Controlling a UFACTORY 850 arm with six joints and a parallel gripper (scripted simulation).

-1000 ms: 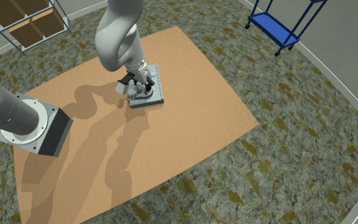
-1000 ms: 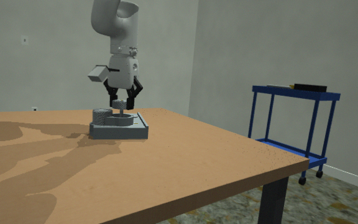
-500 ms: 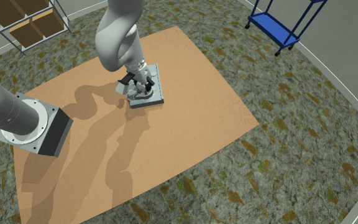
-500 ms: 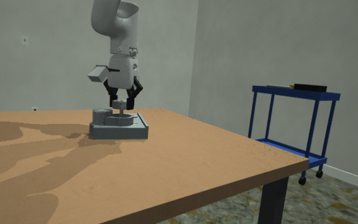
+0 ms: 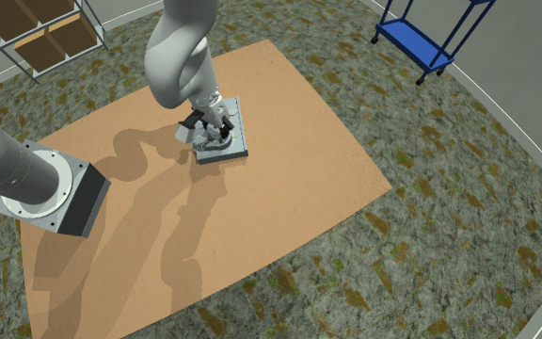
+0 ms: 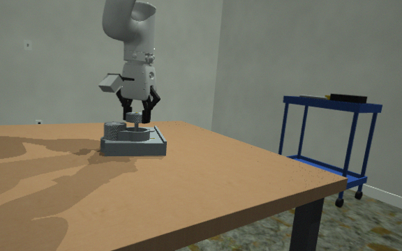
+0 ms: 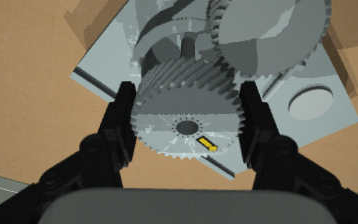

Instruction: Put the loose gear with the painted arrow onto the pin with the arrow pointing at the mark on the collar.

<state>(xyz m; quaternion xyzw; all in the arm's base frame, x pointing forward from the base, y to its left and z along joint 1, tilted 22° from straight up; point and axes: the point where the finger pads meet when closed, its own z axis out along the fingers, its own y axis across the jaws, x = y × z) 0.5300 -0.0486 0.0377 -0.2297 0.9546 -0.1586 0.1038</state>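
Right now my hand is right at the loose gear. Also, from my hand: grey pin: 8 cm to the left, 6 cm below, 2 cm behind.
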